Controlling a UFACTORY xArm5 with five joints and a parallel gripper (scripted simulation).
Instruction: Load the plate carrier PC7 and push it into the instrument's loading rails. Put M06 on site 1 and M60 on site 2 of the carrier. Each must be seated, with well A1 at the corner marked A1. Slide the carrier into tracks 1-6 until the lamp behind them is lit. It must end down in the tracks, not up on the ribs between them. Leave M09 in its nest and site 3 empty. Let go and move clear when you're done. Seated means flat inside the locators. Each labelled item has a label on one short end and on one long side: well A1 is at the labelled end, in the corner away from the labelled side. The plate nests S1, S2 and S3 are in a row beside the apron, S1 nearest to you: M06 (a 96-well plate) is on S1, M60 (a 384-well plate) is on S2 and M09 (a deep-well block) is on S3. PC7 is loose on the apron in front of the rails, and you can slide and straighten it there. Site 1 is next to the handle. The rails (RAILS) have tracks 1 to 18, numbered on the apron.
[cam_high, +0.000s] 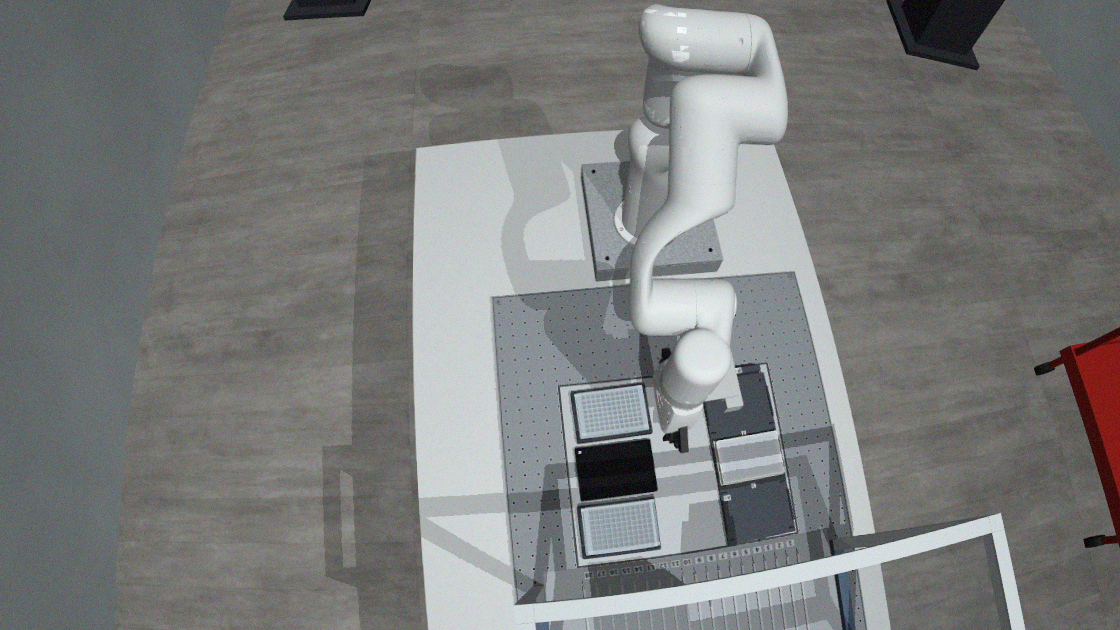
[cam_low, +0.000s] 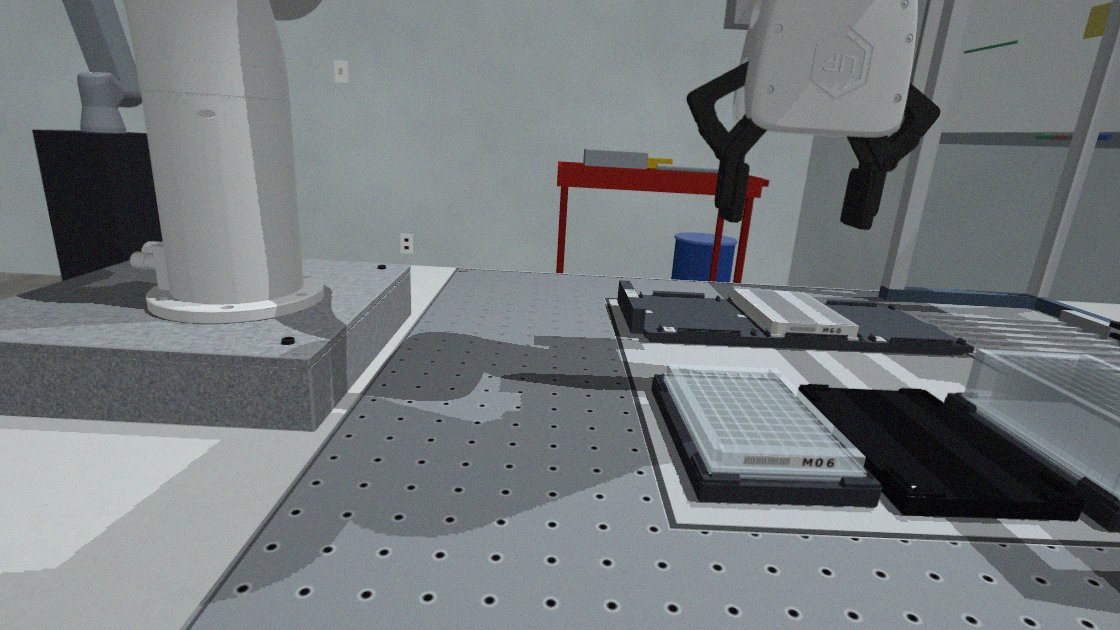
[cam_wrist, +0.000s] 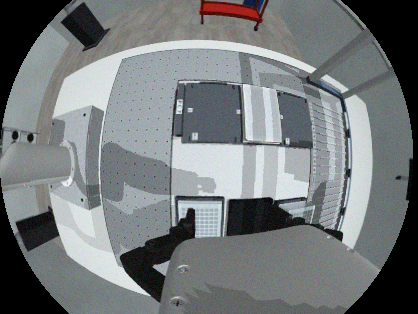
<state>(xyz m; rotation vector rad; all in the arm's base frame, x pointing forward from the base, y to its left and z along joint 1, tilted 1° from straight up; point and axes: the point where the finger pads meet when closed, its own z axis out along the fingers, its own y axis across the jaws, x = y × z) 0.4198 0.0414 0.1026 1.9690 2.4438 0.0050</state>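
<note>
The plate M06 is 12 cm below my hand, 8 cm to the right of it and 2 cm behind it. From my hand the other things lie so: plate nest S1: 14 cm below, 8 cm to the right, 2 cm behind; plate carrier PC7: 18 cm to the left, 12 cm below, 4 cm ahead; plate nest S2: 14 cm below, 8 cm ahead, 7 cm to the right.
</note>
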